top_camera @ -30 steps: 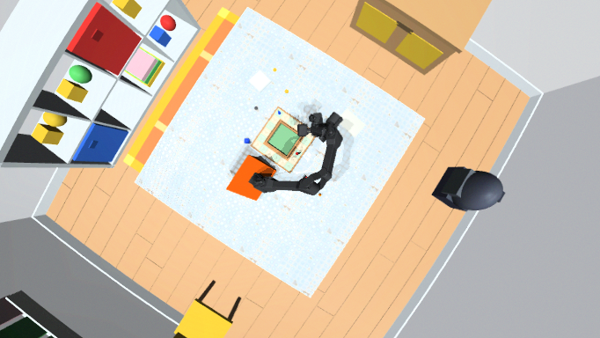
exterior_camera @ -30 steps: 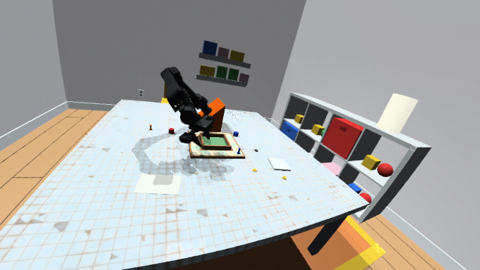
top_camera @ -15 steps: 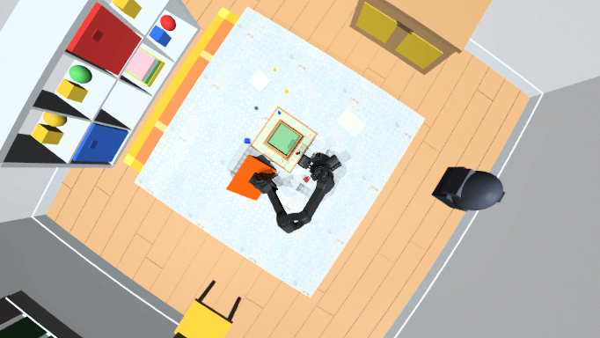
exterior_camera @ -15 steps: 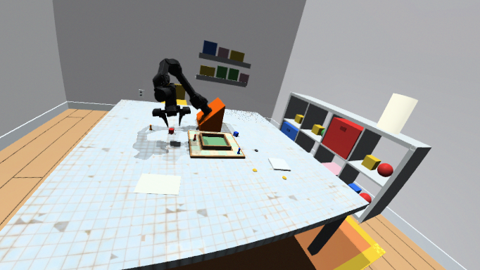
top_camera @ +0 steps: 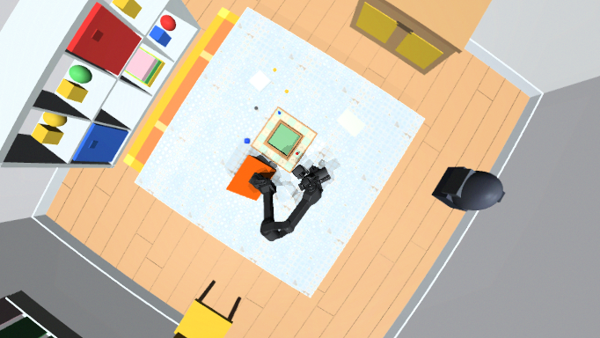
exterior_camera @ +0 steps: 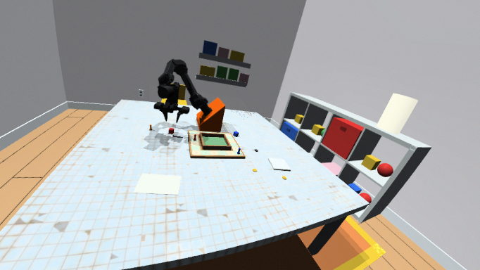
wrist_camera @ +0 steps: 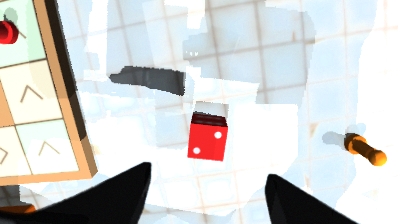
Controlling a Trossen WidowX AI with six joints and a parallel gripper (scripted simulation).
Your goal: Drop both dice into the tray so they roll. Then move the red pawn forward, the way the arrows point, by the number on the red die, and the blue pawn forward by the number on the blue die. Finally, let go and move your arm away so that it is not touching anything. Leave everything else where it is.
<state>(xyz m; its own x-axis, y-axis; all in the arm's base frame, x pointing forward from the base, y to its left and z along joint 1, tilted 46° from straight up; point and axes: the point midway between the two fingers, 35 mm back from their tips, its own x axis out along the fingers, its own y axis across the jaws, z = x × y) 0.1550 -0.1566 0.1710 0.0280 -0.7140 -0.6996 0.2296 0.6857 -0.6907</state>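
My gripper tip is 6 cm above the red die. The rest, counted from my gripper tip: blue die 2 cm behind, 42 cm to the left, 6 cm below; orange pawn 3 cm behind, 12 cm to the right, 5 cm below; red pawn 9 cm ahead, 13 cm to the left, 4 cm below.
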